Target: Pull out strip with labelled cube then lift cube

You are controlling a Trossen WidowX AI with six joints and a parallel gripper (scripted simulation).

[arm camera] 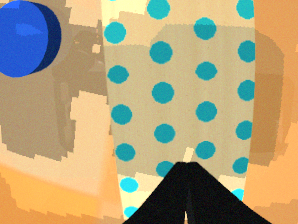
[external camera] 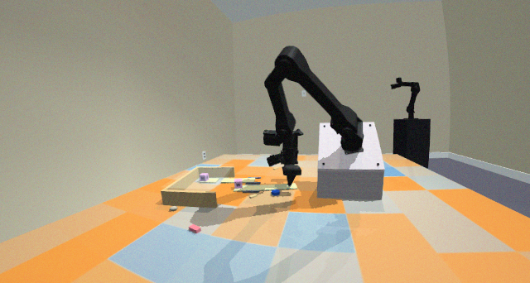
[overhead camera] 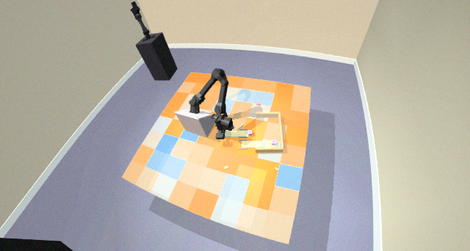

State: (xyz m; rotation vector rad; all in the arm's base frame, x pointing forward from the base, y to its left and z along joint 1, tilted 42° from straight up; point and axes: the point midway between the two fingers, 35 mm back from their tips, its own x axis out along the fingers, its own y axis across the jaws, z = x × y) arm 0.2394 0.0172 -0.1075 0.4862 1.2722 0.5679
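My gripper tip is now 5 cm short of the blue disc and 7 cm to the right of it. Also, from my gripper tip: pink block (22 cm ahead, 33 cm to the left).
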